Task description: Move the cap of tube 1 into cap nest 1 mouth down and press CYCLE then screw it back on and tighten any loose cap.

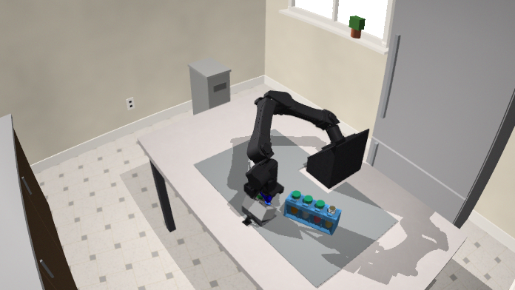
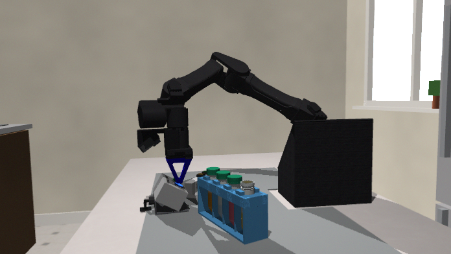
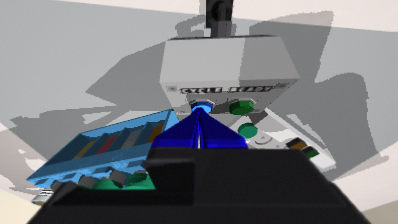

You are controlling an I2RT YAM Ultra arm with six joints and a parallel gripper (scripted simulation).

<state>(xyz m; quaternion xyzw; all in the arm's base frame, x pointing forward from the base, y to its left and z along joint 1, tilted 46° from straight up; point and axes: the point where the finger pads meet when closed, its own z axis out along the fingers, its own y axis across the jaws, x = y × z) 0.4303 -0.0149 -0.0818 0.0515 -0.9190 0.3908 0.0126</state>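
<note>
Right now my hand is 1 cm above the blue key. The rest, counted from my hand: green key (1 cm ahead, 5 cm to the right, 1 cm below); grey key box (2 cm ahead, 2 cm to the right, 3 cm below); green cap (7 cm behind, 10 cm to the right, 7 cm below).
</note>
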